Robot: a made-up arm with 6 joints.
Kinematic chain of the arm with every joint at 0, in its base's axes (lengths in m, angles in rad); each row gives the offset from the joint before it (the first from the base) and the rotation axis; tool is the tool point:
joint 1: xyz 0 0 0.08 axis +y
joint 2: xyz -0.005 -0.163 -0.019 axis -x
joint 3: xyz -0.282 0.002 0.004 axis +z
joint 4: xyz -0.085 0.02 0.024 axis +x
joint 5: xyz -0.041 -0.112 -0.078 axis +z
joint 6: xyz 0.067 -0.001 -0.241 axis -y
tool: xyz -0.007 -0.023 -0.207
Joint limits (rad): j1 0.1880..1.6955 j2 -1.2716..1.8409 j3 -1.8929..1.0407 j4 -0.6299..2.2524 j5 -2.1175..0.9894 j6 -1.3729..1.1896
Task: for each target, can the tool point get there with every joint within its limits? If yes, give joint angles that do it. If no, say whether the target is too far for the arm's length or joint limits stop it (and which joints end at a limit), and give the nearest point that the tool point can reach.
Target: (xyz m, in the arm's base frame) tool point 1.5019 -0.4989 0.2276
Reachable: no: too far | nearest point 0.6320 -0.1960 0.3104 | short by 0.925 m
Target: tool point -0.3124 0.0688 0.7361
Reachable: yes | joints 0.6862 -1.0197 0.3861 1.7980 0.3543 -0.7558
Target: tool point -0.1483 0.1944 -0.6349
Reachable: no: joint limits stop it (at a limit: joint 1, joint 4, joint 5) | nearest point -0.1831 0.1041 -0.4455 | short by 0.213 m
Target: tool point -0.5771 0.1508 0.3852
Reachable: yes | joints 1.1168 -0.2416 0.4143 0.7945 -0.4862 -0.2742
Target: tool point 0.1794 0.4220 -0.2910
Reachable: no: joint limits stop it (at a limit: joint 1, joint 4, joint 5) | nearest point 0.0581 0.2698 -0.1853 | short by 0.221 m
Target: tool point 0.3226 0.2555 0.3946
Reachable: yes | joints 1.3670 -0.5404 -0.2950 2.0212 -0.5136 -0.1995
